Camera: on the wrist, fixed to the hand. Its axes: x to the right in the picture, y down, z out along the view.
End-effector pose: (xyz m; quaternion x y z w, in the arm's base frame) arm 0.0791 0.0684 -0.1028 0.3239 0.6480 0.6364 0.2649
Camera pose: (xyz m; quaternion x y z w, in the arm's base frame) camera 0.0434 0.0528 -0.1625 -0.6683 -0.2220 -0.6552 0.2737
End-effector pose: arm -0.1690 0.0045 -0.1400 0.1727 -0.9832 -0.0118 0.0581
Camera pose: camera -0.1508 -0.0565 -0.1079 -0.5760 -0.8137 0.0196 0.0751
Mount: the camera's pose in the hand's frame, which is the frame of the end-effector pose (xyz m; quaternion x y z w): 0.0073 -0.0621 -0.0342 -0.0176 0.0231 0.7089 0.7047
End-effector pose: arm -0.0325 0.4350 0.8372 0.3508 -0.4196 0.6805 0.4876
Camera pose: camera 0.0226 0.4796 0.8442 0.0745 0.5451 -0.8259 0.1229
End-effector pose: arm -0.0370 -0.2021 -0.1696 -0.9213 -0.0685 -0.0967 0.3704
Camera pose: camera -0.0465 -0.1810 -0.1022 -0.7021 0.6151 0.1719 0.3149
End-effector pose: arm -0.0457 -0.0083 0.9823 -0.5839 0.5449 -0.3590 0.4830
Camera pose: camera -0.0590 -0.0251 1.0503 -0.0254 0.8154 0.0855 0.5720
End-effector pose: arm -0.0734 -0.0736 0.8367 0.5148 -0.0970 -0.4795 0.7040
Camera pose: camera -0.0838 -0.0583 0.7679 0.2927 -0.4086 0.1714 0.8473
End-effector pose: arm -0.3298 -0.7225 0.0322 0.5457 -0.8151 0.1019 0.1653
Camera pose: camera -0.2696 -0.7407 0.0657 -0.1985 -0.9593 0.1873 0.0727
